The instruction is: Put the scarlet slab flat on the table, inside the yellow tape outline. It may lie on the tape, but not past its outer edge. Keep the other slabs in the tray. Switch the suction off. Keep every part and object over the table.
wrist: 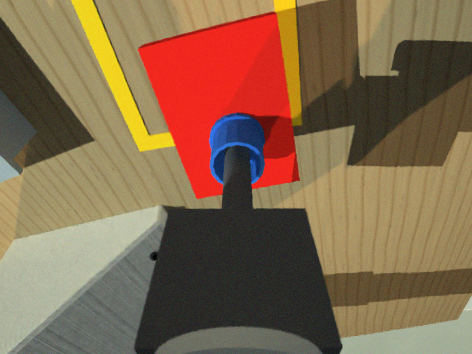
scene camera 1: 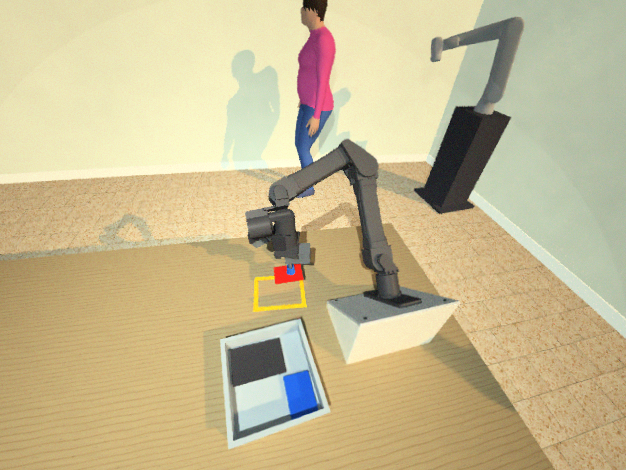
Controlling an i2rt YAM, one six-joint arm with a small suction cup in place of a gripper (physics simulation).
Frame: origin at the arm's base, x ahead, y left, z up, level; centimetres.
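Seen in the pictures: end effector, tool point: (wrist: 237,129) (scene camera 1: 291,273); arm's base, origin of the base link: (scene camera 1: 389,299).
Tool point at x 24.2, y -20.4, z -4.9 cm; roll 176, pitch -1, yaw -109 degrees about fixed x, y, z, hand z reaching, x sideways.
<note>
Pixels of each thing's top centre, then the offset from my tool point to it.
- scarlet slab, middle of its top: (wrist: 229,126) (scene camera 1: 288,271) dx +1.0, dy +0.1, dz +1.3 cm
- black slab, middle of its top: (scene camera 1: 257,359) dx +15.0, dy +22.7, dz -5.1 cm
- blue slab, middle of its top: (scene camera 1: 300,393) dx +6.1, dy +33.9, dz -5.1 cm
- tray, middle of its top: (scene camera 1: 270,372) dx +12.4, dy +28.3, dz -1.4 cm
The scarlet slab (scene camera 1: 281,277) (wrist: 210,85) hangs from my blue suction cup (scene camera 1: 290,270) (wrist: 237,150), which is shut on it near one end. The slab looks roughly level and a little above the table; the exact height is hard to tell. The yellow tape outline (scene camera 1: 255,295) (wrist: 117,80) lies beneath and beside it. In the scene view the slab covers part of the outline's back side and reaches beyond it. In the wrist view it hides part of one end bar and overlaps a long side. A black slab (scene camera 1: 256,360) and a blue slab (scene camera 1: 301,393) lie in the tray (scene camera 1: 227,394).
The white arm base (scene camera 1: 391,331) (wrist: 75,255) stands right of the outline and tray. The tray is at the front, with the outline behind it. A person (scene camera 1: 316,70) in pink stands beyond the table's back edge. A grey arm on a black pedestal (scene camera 1: 462,156) stands on the floor at the right.
</note>
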